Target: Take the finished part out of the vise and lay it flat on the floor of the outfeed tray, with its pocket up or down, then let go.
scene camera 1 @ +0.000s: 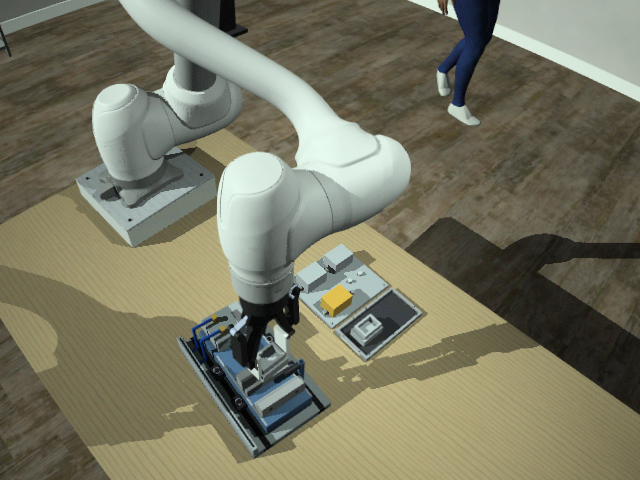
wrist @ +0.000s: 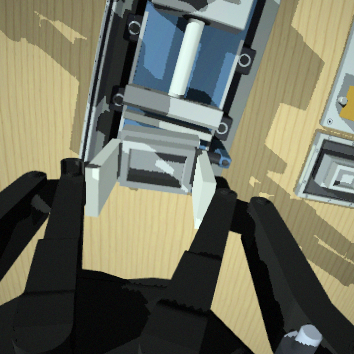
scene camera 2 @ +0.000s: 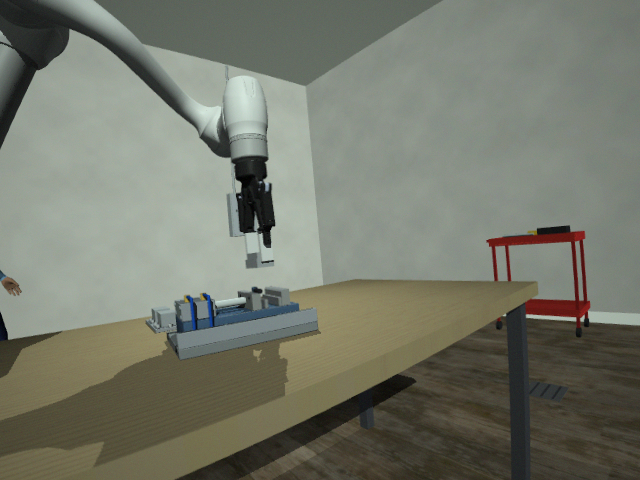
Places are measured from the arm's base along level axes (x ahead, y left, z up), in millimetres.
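Pixels of known places: gripper, fingertip midpoint: (scene camera 1: 268,361) (wrist: 157,161) (scene camera 2: 260,261); arm's base at its link origin: (scene camera 1: 140,177).
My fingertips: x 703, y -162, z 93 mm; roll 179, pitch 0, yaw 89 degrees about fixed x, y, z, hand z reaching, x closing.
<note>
Ahead of a thing's pixels: the offset from my fingertips to its top centre. "spot": to the spot under its first point.
The finished part {dx -2, dy +0, dz +21 mm} (scene camera 1: 272,352) (scene camera 2: 253,261) (wrist: 160,143) is a light grey block with a rectangular pocket facing up. My gripper (scene camera 1: 270,353) (scene camera 2: 259,250) (wrist: 157,161) is shut on it, with a pale finger pad on each of two opposite sides. In scene camera 2 the part hangs level, clear above the vise. The blue and grey vise {dx -65, dy +6, dz -66 mm} (scene camera 1: 280,396) (scene camera 2: 281,312) (wrist: 160,55) stands on its base below. The outfeed tray (scene camera 1: 395,335) (wrist: 307,162) has a pale rim and a dark floor; it does not show in scene camera 2.
A pocketed grey part {dx +38, dy +261, dz -124 mm} (scene camera 1: 367,326) (wrist: 345,179) lies in the tray's near-left portion in scene camera 1. Beside the tray, a grey plate {dx -103, dy +318, dz -157 mm} (scene camera 1: 369,289) bears two grey blocks and a yellow block {dx -62, dy +269, dz -121 mm} (scene camera 1: 336,300). Blue bent handles {spot: dx -183, dy -40, dz -79 mm} (scene camera 1: 195,335) (scene camera 2: 192,312) rise at one end of the vise.
</note>
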